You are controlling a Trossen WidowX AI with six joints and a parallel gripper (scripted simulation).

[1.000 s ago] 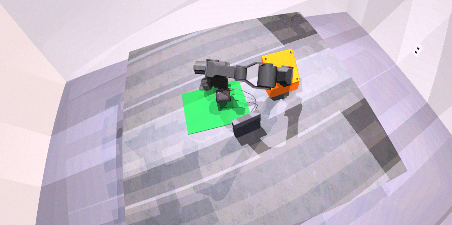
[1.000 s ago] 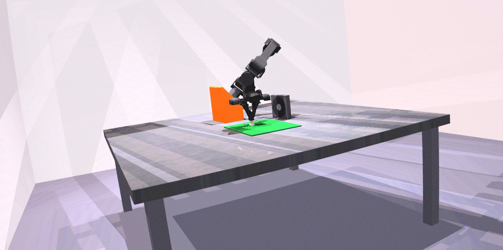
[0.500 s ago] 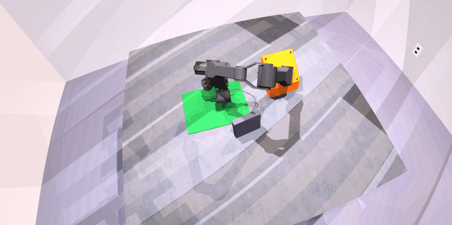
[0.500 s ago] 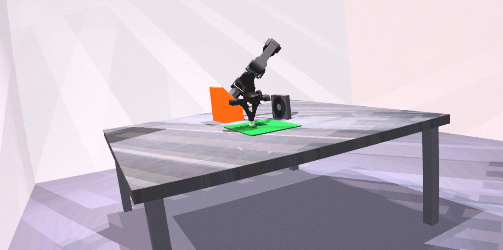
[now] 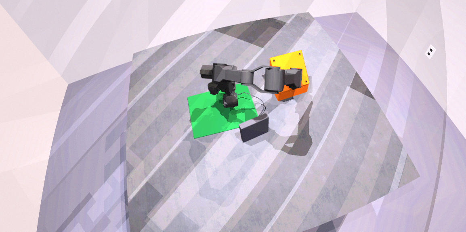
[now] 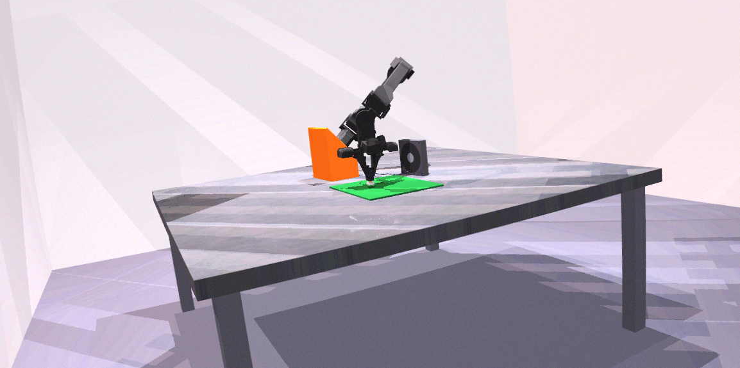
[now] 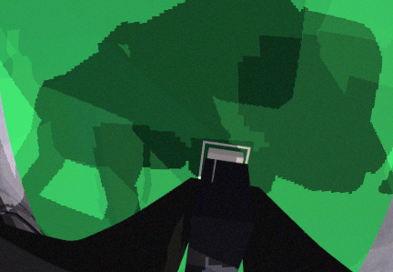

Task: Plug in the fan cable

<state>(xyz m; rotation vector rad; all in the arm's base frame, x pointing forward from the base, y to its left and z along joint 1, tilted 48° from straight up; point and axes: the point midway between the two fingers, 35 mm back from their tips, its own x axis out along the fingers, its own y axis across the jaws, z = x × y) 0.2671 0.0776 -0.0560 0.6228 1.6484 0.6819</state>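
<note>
Right now my gripper tip is 50 mm short of the green board, 40 mm above it and 20 mm to the right of it. The rest, counted from my gripper tip: black fan plug 10 mm behind, 10 mm above; fan 180 mm to the left, 70 mm behind, 30 mm above.
</note>
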